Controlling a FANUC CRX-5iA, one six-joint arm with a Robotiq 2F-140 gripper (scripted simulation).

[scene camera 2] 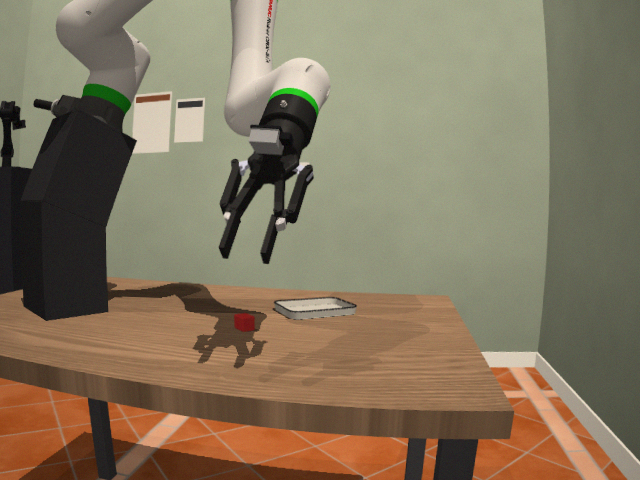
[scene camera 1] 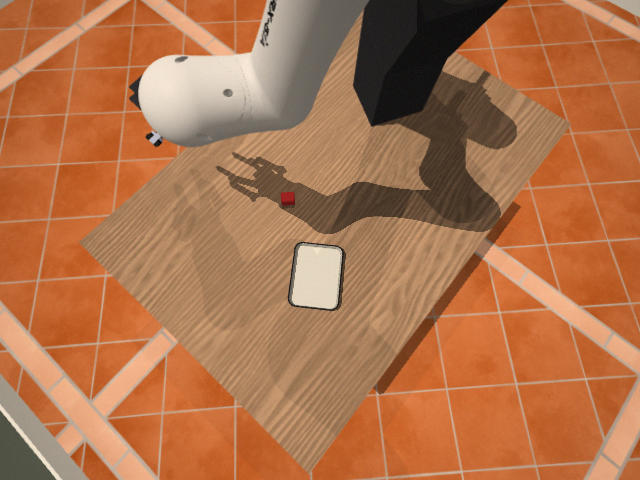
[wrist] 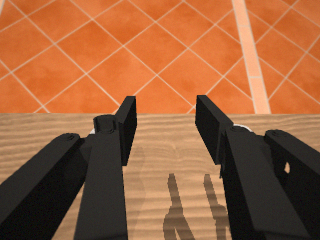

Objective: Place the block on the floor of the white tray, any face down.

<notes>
I see my gripper [scene camera 2: 243, 255] and a white tray [scene camera 1: 315, 281].
The white tray also shows in scene camera 2 [scene camera 2: 311, 304]. My gripper is seen too in the wrist view [wrist: 166, 110]. The wrist view does not show the white tray: it is out of frame.
</notes>
